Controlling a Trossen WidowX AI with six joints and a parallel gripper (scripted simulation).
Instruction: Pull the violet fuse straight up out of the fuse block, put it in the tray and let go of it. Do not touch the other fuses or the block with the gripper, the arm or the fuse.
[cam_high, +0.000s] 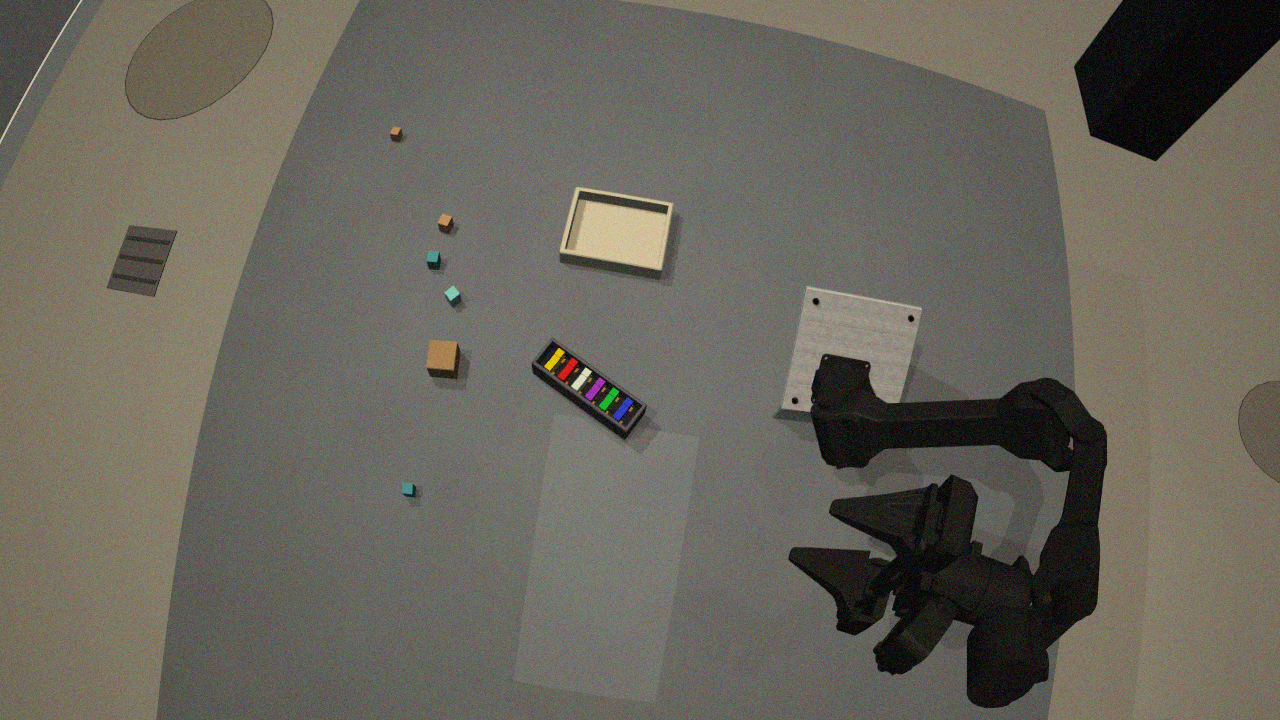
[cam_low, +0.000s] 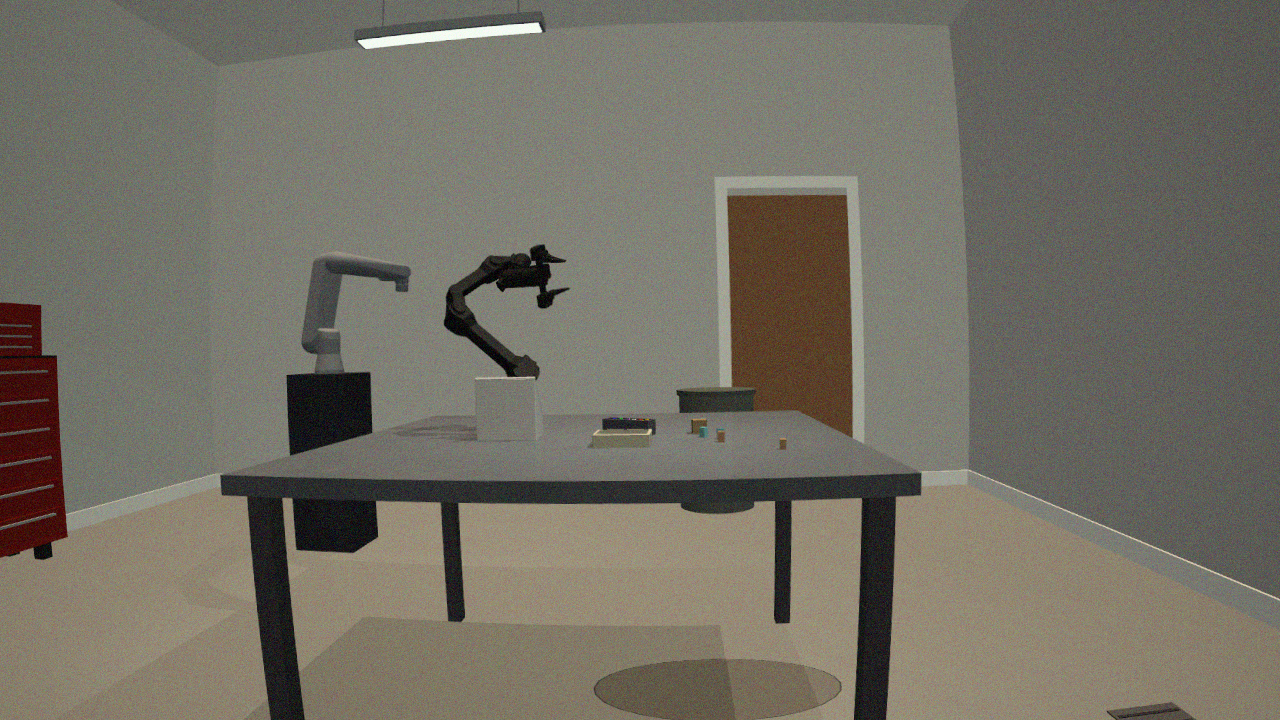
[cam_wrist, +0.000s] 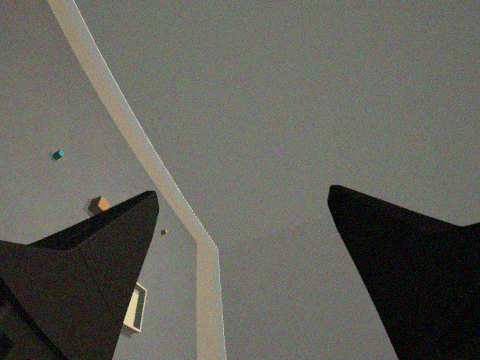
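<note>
The violet fuse is 420 mm below my gripper tip, 210 mm to the right of it and 180 mm ahead of it. Round my gripper tip: tray (450 mm below, 430 mm to the right, 180 mm ahead).
</note>
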